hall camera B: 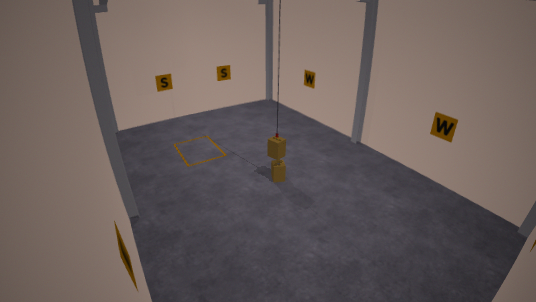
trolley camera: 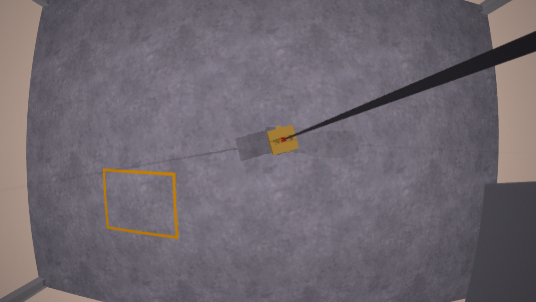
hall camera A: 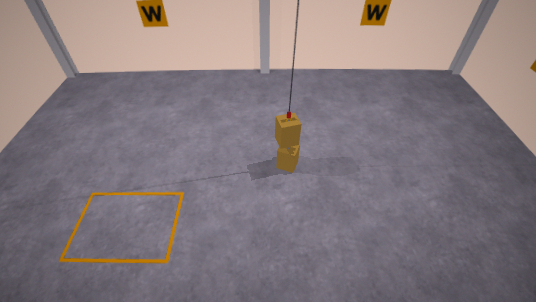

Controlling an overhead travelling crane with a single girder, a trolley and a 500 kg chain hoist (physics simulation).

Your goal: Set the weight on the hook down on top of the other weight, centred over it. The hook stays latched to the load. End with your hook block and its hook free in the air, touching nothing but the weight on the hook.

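Note:
My red hook block is latched to the upper yellow weight, which hangs roughly upright. The lower yellow weight stands on the floor beneath it, turned differently about the vertical. In the hall camera B view a narrow gap shows between the two bodies, with the lower weight's top handle in it; whether they touch is too small to tell. In the trolley view the upper weight hides nearly all of the lower one, with small corners showing at its edge.
An orange floor rectangle lies to the left of the weights in the hall camera A view. The chain runs up from the hook block. Columns and walls stand around the floor's edges.

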